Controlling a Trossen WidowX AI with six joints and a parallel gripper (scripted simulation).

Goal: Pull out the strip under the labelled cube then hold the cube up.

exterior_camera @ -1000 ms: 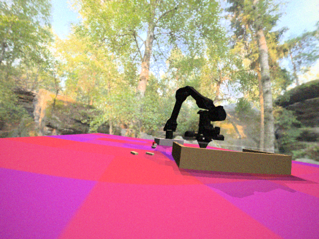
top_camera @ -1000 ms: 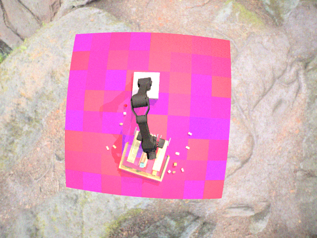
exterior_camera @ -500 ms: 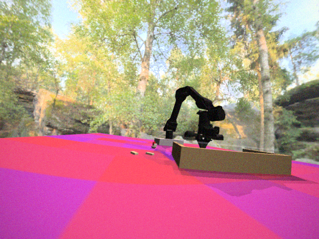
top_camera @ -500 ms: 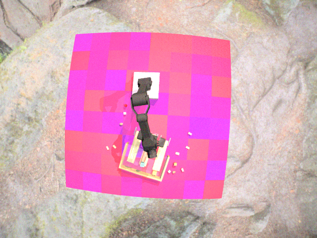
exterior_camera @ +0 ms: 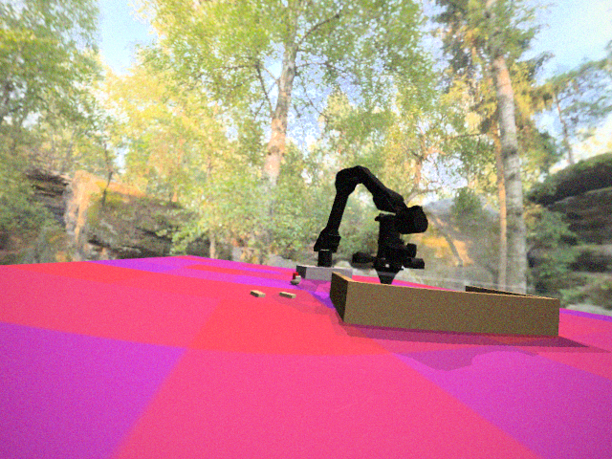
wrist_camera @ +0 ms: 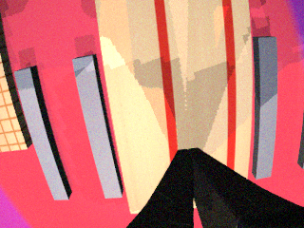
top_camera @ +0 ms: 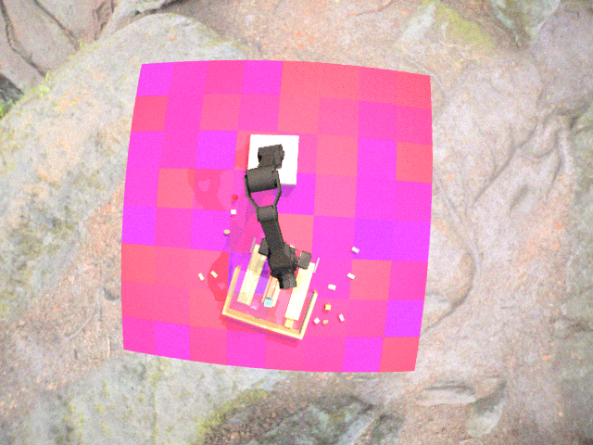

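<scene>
The cube lies 200 mm ahead of my gripper tip, 50 mm to the right of it and 20 mm above it.
</scene>
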